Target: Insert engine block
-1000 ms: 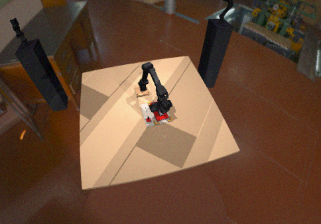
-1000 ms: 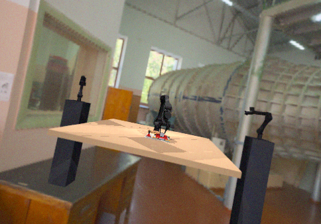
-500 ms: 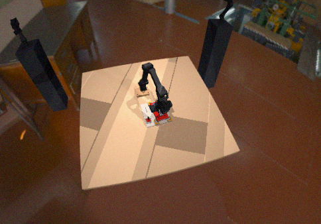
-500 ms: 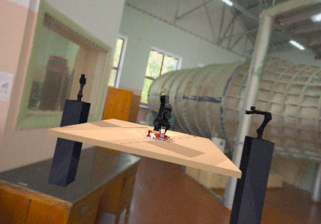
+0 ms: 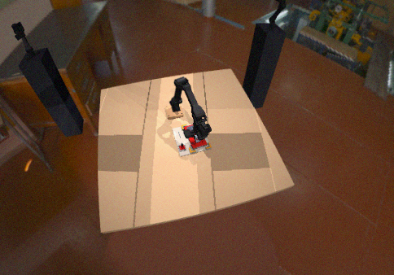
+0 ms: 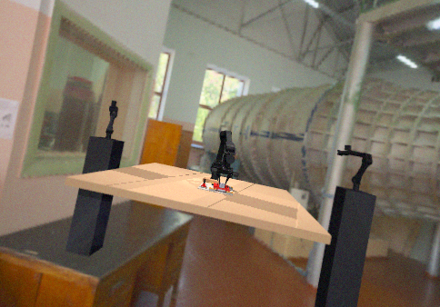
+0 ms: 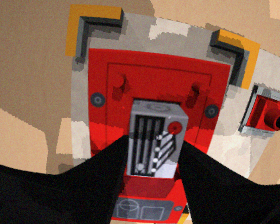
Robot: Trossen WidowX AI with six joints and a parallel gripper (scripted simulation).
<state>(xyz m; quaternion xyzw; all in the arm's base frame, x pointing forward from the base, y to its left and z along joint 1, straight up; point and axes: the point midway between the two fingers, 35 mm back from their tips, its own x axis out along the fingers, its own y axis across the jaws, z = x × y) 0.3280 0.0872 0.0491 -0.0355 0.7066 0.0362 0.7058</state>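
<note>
Right now the engine block is 10 mm below my gripper tip.
</note>
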